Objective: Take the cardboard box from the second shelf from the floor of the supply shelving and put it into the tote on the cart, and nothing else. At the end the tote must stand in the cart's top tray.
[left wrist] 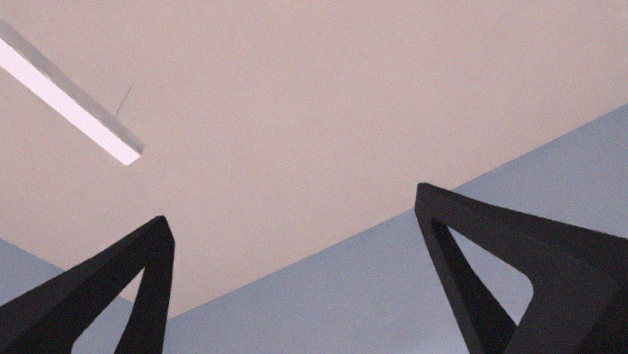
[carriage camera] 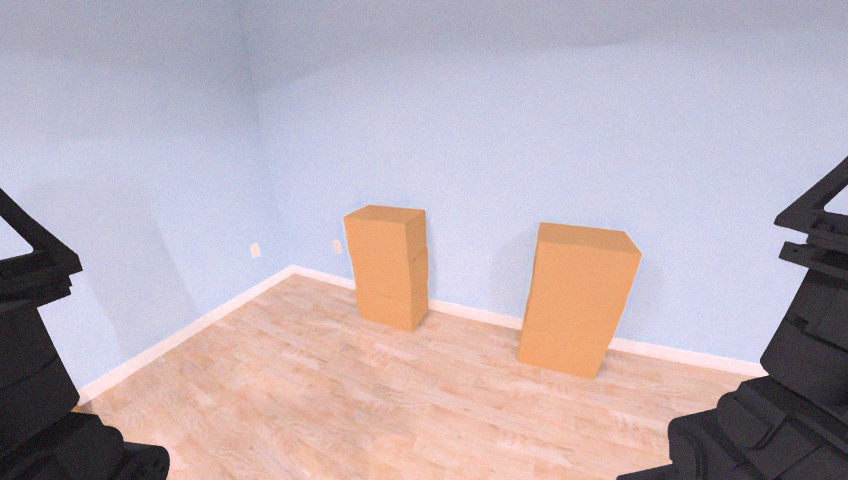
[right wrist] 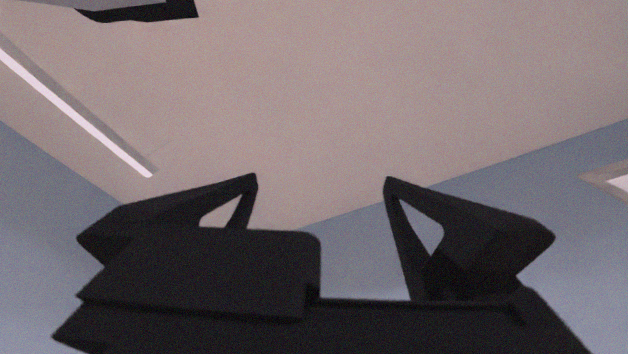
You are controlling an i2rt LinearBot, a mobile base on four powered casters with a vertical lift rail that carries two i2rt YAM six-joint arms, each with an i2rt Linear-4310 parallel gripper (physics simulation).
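Frame: origin at the left arm's base, x left, y up, z ahead, level; centimetres.
Seen in the pictures: left gripper, between the fingertips: point(left wrist: 295, 212); right gripper, between the fingertips: point(right wrist: 319, 181).
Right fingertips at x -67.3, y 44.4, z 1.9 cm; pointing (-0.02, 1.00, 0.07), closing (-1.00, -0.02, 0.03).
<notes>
A point is followed by its place in that frame.
My left gripper point(left wrist: 295, 212) {x -0.5, y 43.3, z 4.4 cm} is open and empty, its fingers spread wide and pointing up toward the ceiling in the left wrist view. My right gripper point(right wrist: 319, 181) {x -67.3, y 44.4, z 1.9 cm} is open and empty, also pointing up toward the ceiling. Parts of both arms show at the left and right edges of the carriage view. The supply shelving, its cardboard box, the cart and the tote do not show in these views.
Two tall cardboard stacks stand on the wood floor point(carriage camera: 249, 380) {x 71.2, y -87.2, z 90.1 cm} by the far wall: a narrower stack point(carriage camera: 383, 267) {x -11.4, y -38.1, z 136.6 cm} at the centre, a wider stack point(carriage camera: 580, 297) {x -113.6, y -33.8, z 87.7 cm} to its right. A room corner is left of them. A ceiling lamp point(left wrist: 70, 102) {x 53.3, y 120.5, z 33.9 cm} point(right wrist: 75, 112) {x 62.7, y 120.6, z 13.0 cm} hangs overhead.
</notes>
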